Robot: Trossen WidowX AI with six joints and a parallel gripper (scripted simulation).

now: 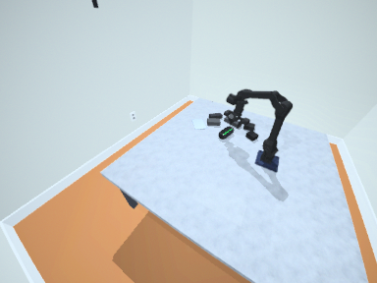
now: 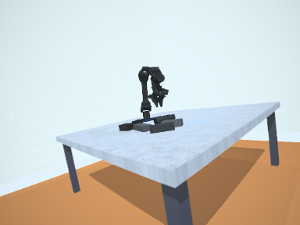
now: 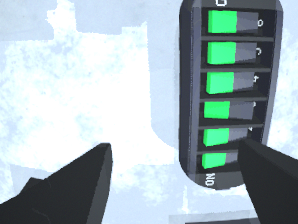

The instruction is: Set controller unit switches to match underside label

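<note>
Right now the block is 210 mm ahead of my gripper tip, 90 mm to the right of it and 90 mm below it. The rest, counted from my gripper tip: bar 210 mm to the right, 90 mm below, 70 mm ahead; then white sheet 300 mm ahead, 110 mm below.
</note>
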